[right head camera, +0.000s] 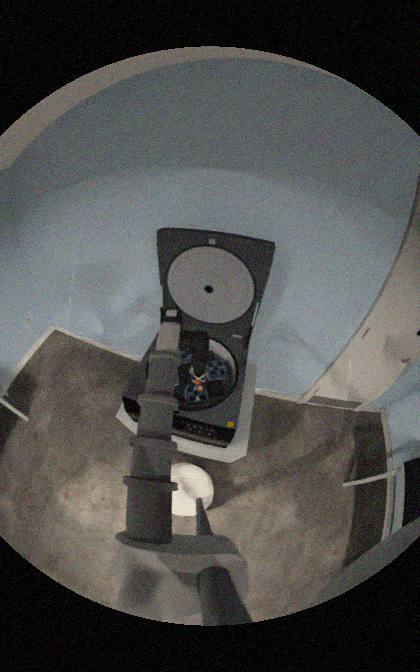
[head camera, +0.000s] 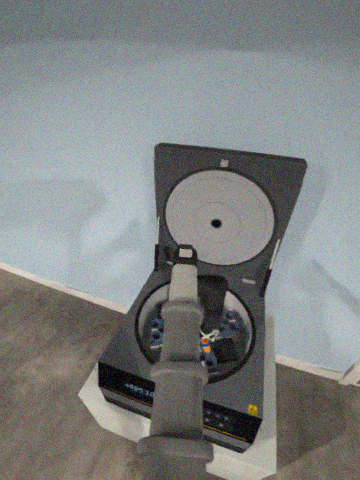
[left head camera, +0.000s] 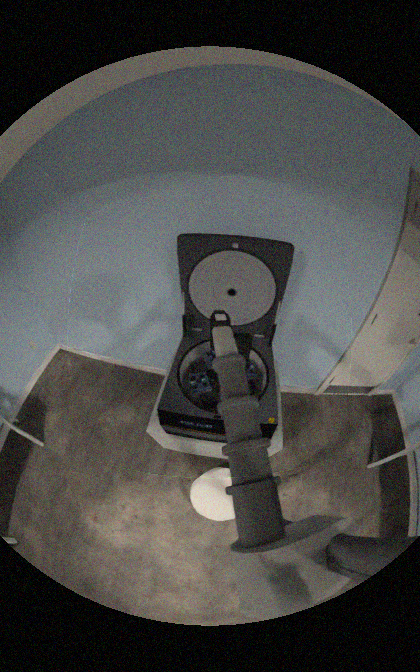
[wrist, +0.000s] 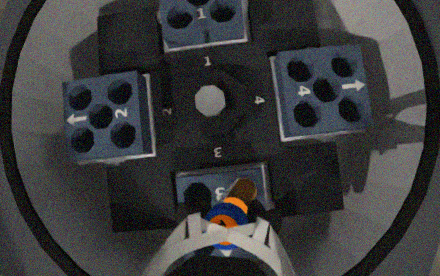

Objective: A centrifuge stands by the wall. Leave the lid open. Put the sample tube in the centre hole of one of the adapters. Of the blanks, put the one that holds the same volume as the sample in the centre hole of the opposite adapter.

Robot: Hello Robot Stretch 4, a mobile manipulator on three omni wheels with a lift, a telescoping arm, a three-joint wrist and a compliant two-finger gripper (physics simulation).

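Places are measured from the robot's base along level axes (x ahead, y left, z up), in millimetres.
Pixels of known places: gripper, fingertip midpoint: [head camera: 204, 347] [wrist: 228, 213].
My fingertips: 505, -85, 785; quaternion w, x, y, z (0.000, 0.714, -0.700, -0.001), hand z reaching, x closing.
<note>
Behind a point stands the place of what it marks, as x, y, z.
The centrifuge [head camera: 120, 345] {492, 210, 779} [left head camera: 172, 402] stands by the wall, its lid [head camera: 220, 200] {877, -124, 1174} [left head camera: 232, 270] [right head camera: 210, 270] upright and open. In the wrist view, blue adapter 1 [wrist: 225, 32] {704, -63, 734} is at the top, adapter 2 [wrist: 100, 98] {612, 76, 745} left, adapter 4 [wrist: 322, 66] {668, -176, 745} right and adapter 3 [wrist: 212, 181] {529, -64, 744} at the bottom. The visible holes of 1, 2 and 4 look dark and empty. My gripper [wrist: 228, 213] {505, -85, 785} [head camera: 208, 334] [right head camera: 198, 375] is shut on a tube [wrist: 243, 190] {527, -98, 781} [head camera: 206, 348] {496, -92, 792} with blue and orange parts and a brown lower end, slanted over adapter 3. The tube partly hides adapter 3's holes.
The round bowl wall [wrist: 37, 165] {526, 147, 749} surrounds the adapters. My arm [head camera: 177, 400] {201, 1, 1207} [left head camera: 252, 500] [right head camera: 150, 505] reaches over the centrifuge front and hides part of the bowl. A white round object [left head camera: 210, 495] [right head camera: 197, 485] is in front of the centrifuge. A pale door or panel [left head camera: 385, 325] is at the right.
</note>
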